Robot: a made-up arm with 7 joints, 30 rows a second.
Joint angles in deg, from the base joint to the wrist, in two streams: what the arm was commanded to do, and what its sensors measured. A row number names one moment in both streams.
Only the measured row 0 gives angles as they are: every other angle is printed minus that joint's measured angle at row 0.
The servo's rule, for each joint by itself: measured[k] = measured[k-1] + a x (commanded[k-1-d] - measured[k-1]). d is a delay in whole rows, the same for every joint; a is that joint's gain. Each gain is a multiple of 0.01, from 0.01 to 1. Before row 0 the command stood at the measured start. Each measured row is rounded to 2 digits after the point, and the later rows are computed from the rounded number. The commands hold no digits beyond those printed.
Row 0, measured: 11.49, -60.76, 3.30, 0.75, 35.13, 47.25, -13.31
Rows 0 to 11, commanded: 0.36, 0.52, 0.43, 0.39, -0.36, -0.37, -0.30; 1.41, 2.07, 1.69, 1.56, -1.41, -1.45, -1.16; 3.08, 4.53, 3.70, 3.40, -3.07, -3.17, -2.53; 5.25, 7.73, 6.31, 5.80, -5.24, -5.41, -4.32; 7.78, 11.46, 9.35, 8.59, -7.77, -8.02, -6.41; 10.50, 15.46, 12.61, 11.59, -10.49, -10.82, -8.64; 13.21, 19.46, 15.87, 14.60, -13.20, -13.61, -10.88; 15.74, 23.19, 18.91, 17.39, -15.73, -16.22, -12.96; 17.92, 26.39, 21.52, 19.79, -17.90, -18.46, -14.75; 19.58, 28.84, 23.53, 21.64, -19.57, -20.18, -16.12; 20.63, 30.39, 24.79, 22.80, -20.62, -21.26, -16.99; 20.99, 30.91, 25.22, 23.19, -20.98, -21.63, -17.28
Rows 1 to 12, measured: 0.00, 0.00, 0.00, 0.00, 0.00, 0.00, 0.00; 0.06, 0.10, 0.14, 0.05, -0.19, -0.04, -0.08; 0.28, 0.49, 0.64, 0.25, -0.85, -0.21, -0.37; 0.73, 1.30, 1.62, 0.66, -2.05, -0.57, -0.95; 1.45, 2.59, 3.12, 1.33, -3.77, -1.15, -1.86; 2.46, 4.36, 5.11, 2.27, -5.93, -1.97, -3.09; 3.75, 6.58, 7.51, 3.48, -8.39, -3.03, -4.59; 5.26, 9.16, 10.19, 4.93, -10.99, -4.30, -6.29; 6.94, 11.97, 12.98, 6.55, -13.55, -5.73, -8.09; 8.70, 14.85, 15.71, 8.27, -15.90, -7.26, -9.89; 10.44, 17.65, 18.21, 10.01, -17.88, -8.81, -11.57; 12.07, 20.20, 20.32, 11.67, -19.36, -10.30, -13.03
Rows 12 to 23, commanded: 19.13, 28.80, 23.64, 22.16, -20.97, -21.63, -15.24; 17.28, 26.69, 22.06, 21.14, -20.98, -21.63, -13.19; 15.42, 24.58, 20.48, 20.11, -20.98, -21.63, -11.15; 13.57, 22.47, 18.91, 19.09, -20.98, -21.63, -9.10; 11.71, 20.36, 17.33, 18.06, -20.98, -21.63, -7.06; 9.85, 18.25, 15.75, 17.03, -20.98, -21.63, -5.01; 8.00, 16.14, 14.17, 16.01, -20.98, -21.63, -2.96; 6.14, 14.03, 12.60, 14.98, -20.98, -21.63, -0.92; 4.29, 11.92, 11.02, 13.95, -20.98, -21.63, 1.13; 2.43, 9.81, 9.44, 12.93, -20.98, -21.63, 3.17; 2.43, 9.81, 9.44, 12.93, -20.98, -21.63, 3.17; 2.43, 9.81, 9.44, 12.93, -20.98, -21.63, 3.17
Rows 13 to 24, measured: 13.50, 22.34, 21.89, 13.17, -20.23, -11.66, -14.18; 14.40, 23.63, 22.45, 14.34, -20.63, -12.86, -14.47; 14.86, 24.24, 22.33, 15.22, -20.82, -13.91, -14.12; 14.95, 24.31, 21.74, 15.86, -20.91, -14.84, -13.32; 14.73, 23.94, 20.83, 16.28, -20.95, -15.65, -12.18; 14.25, 23.22, 19.71, 16.51, -20.97, -16.37, -10.80; 13.55, 22.23, 18.44, 16.58, -20.98, -17.00, -9.24; 12.66, 21.01, 17.07, 16.51, -20.98, -17.56, -7.54; 11.62, 19.61, 15.64, 16.31, -20.98, -18.05, -5.75; 10.45, 18.07, 14.16, 16.00, -20.98, -18.48, -3.89; 9.17, 16.42, 12.65, 15.60, -20.98, -18.86, -1.98; 8.09, 15.10, 11.62, 15.25, -20.98, -19.19, -0.59
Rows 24 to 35, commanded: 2.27, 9.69, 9.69, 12.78, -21.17, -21.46, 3.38; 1.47, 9.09, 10.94, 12.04, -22.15, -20.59, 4.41; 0.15, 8.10, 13.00, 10.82, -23.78, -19.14, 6.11; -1.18, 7.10, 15.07, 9.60, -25.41, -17.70, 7.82; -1.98, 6.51, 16.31, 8.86, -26.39, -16.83, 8.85; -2.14, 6.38, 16.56, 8.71, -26.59, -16.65, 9.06; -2.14, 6.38, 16.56, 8.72, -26.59, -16.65, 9.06; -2.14, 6.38, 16.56, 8.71, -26.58, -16.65, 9.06; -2.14, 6.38, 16.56, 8.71, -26.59, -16.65, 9.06; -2.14, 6.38, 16.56, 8.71, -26.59, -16.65, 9.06; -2.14, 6.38, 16.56, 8.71, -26.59, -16.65, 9.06; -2.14, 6.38, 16.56, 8.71, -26.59, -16.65, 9.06
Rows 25 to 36, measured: 7.18, 14.04, 10.92, 14.95, -20.98, -19.48, 0.43; 6.39, 13.17, 10.53, 14.67, -21.08, -19.72, 1.23; 5.60, 12.35, 10.66, 14.33, -21.66, -19.82, 2.09; 4.73, 11.50, 11.41, 13.87, -22.80, -19.74, 3.18; 3.78, 10.62, 12.58, 13.31, -24.21, -19.50, 4.43; 2.86, 9.80, 13.77, 12.73, -25.39, -19.18, 5.62; 2.06, 9.12, 14.66, 12.21, -26.04, -18.88, 6.55; 1.39, 8.57, 15.27, 11.76, -26.34, -18.61, 7.23; 0.83, 8.13, 15.68, 11.36, -26.47, -18.37, 7.72; 0.35, 7.78, 15.96, 11.02, -26.53, -18.16, 8.08; -0.05, 7.50, 16.15, 10.72, -26.56, -17.98, 8.34; -0.38, 7.28, 16.28, 10.46, -26.58, -17.82, 8.53
